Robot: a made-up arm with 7 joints. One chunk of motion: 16 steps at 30 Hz.
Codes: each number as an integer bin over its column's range. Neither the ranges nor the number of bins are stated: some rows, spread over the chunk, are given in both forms.
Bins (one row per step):
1: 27 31 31 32 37 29
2: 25 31 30 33 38 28
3: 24 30 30 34 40 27
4: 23 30 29 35 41 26
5: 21 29 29 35 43 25
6: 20 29 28 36 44 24
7: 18 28 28 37 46 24
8: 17 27 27 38 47 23
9: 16 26 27 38 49 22
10: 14 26 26 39 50 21
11: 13 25 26 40 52 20
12: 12 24 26 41 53 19
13: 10 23 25 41 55 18
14: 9 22 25 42 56 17
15: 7 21 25 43 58 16
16: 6 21 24 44 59 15
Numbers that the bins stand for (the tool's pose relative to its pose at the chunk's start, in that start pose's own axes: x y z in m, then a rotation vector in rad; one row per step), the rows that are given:
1: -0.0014 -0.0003 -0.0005 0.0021 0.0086 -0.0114
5: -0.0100 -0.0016 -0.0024 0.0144 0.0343 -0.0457
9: -0.0171 -0.0035 -0.0043 0.0268 0.0600 -0.0714
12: -0.0229 -0.0048 -0.0052 0.0392 0.0771 -0.0971
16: -0.0314 -0.0067 -0.0071 0.0516 0.1029 -0.1314
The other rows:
2: -0.0043 -0.0003 -0.0014 0.0062 0.0129 -0.0200
3: -0.0057 -0.0010 -0.0014 0.0103 0.0214 -0.0286
4: -0.0071 -0.0010 -0.0024 0.0144 0.0257 -0.0371
6: -0.0114 -0.0016 -0.0033 0.0186 0.0386 -0.0543
7: -0.0143 -0.0022 -0.0033 0.0227 0.0471 -0.0543
8: -0.0157 -0.0029 -0.0043 0.0268 0.0514 -0.0629
10: -0.0200 -0.0035 -0.0052 0.0310 0.0643 -0.0800
11: -0.0214 -0.0041 -0.0052 0.0351 0.0729 -0.0886
13: -0.0257 -0.0054 -0.0062 0.0392 0.0857 -0.1057
14: -0.0271 -0.0060 -0.0062 0.0433 0.0900 -0.1143
15: -0.0300 -0.0067 -0.0062 0.0475 0.0986 -0.1229

